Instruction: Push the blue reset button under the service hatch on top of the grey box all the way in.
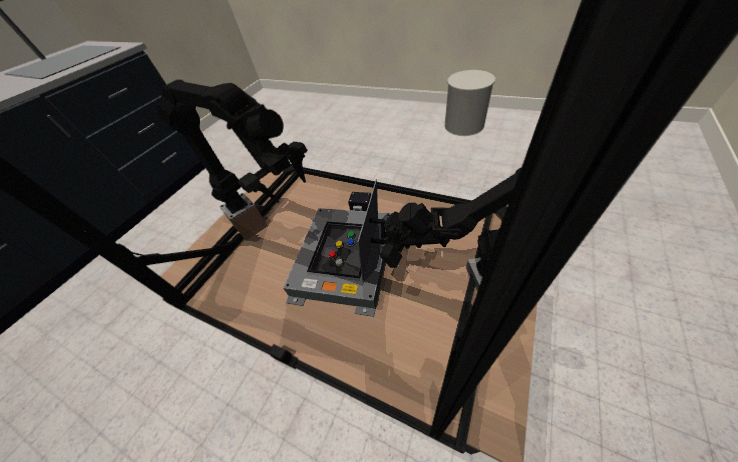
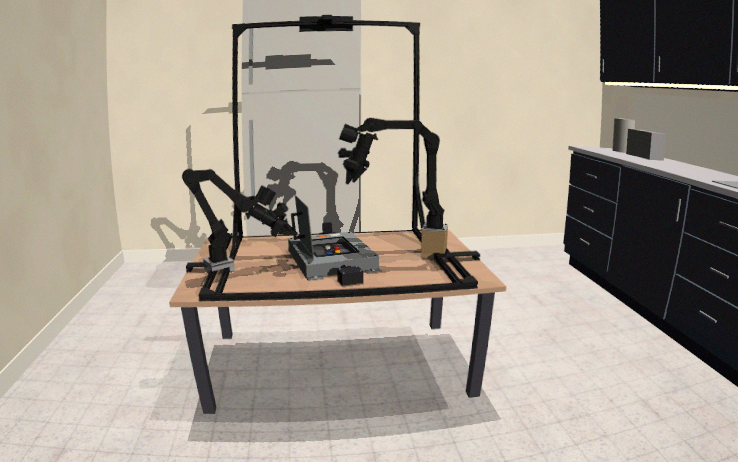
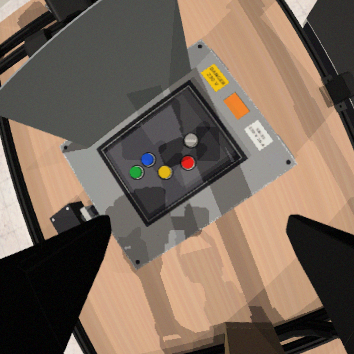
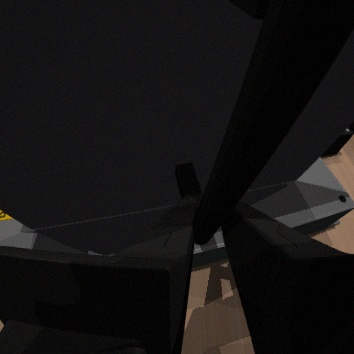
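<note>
The grey box (image 1: 301, 266) (image 2: 326, 268) (image 3: 270, 164) sits on the table with its hatch (image 1: 369, 239) (image 2: 303, 226) (image 3: 100, 75) (image 4: 100, 125) standing open. The blue button (image 1: 350, 241) (image 2: 329, 253) (image 3: 147, 159) is in the recess, beside the green button (image 1: 351, 234) (image 3: 136, 172). How far it stands out is too small to tell. My left gripper (image 1: 291, 190) (image 2: 351, 180) (image 3: 199, 223) is open and empty, high above the box. My right gripper (image 1: 375, 231) (image 2: 295, 234) (image 4: 206, 203) is shut on the hatch handle (image 4: 270, 85), on the hatch's outer side.
Yellow (image 1: 338, 244) (image 3: 165, 172), red (image 1: 332, 254) (image 3: 188, 162) and white (image 1: 339, 262) (image 3: 191, 140) buttons share the recess. A small black block (image 1: 359, 200) (image 2: 350, 275) (image 3: 68, 218) is beside the box. Black frame rails (image 2: 337, 294) edge the table.
</note>
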